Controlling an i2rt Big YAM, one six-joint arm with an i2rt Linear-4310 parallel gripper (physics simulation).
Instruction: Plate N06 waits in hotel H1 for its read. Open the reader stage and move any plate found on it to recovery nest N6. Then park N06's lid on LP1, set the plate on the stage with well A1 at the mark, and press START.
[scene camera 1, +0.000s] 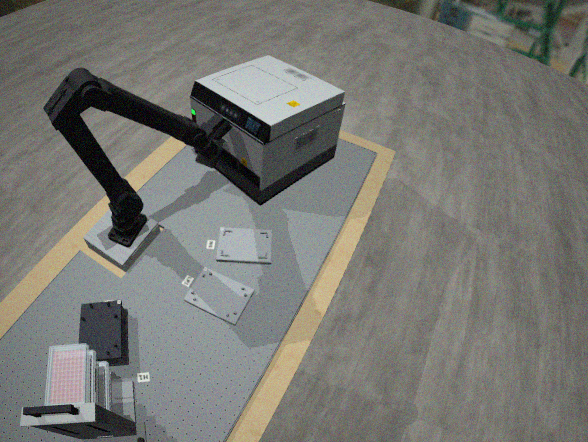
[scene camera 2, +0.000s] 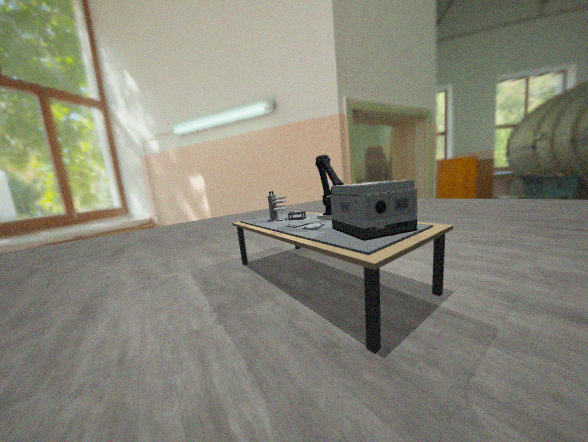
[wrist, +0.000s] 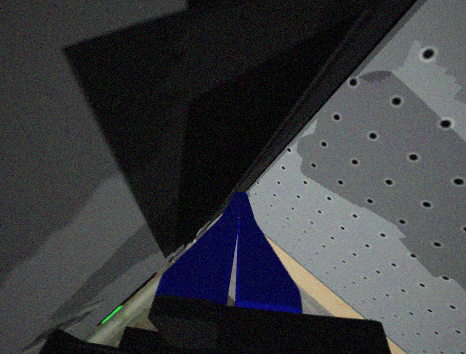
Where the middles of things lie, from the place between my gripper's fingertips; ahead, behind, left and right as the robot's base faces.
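I can see the stage door (wrist: 226, 128), and my gripper's 2 cm below it, 4 cm short of it and 1 cm to the left of it. As for the reader (wrist: 100, 100), that's 5 cm above my hand, 16 cm to the left of it and 13 cm ahead of it.
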